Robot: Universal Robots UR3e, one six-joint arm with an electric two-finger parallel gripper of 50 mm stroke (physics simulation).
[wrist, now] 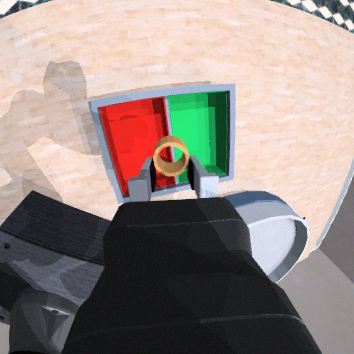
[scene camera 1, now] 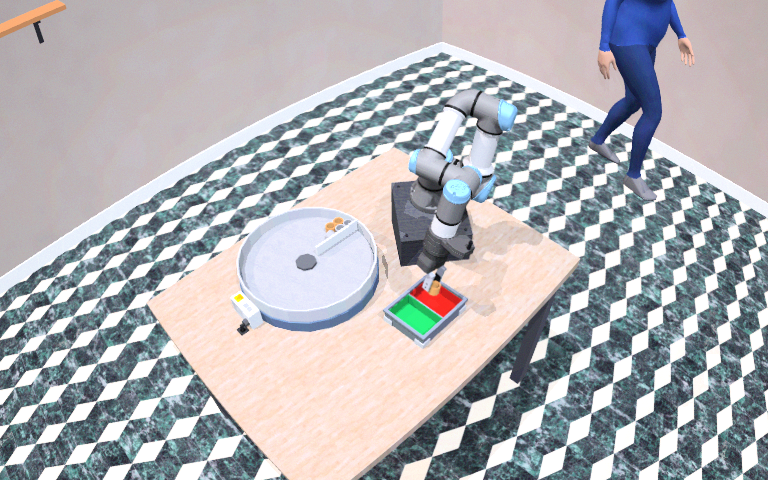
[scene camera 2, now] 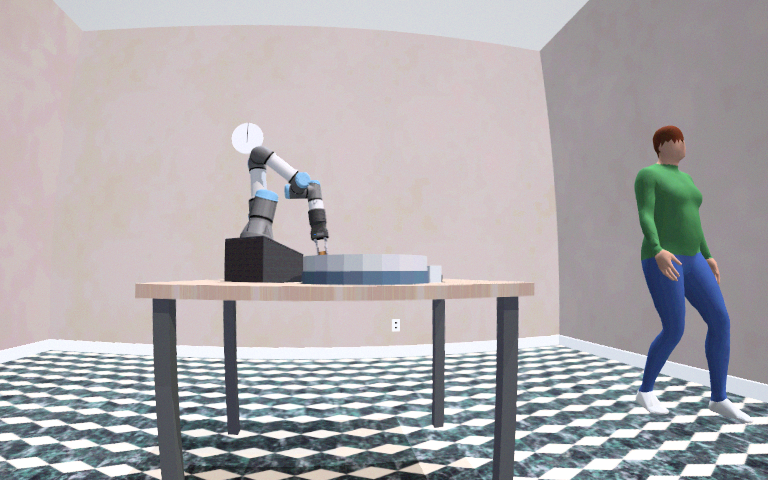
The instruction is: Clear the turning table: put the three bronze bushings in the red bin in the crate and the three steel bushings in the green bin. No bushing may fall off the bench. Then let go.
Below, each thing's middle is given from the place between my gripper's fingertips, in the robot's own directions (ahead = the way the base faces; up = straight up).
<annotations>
Right now my hand is 1 cm short of the crate [scene camera 1: 419, 316] and 9 cm above it. Also, from my hand: turning table [scene camera 1: 292, 277] (17 cm ahead, 35 cm to the right, 7 cm below).
</annotations>
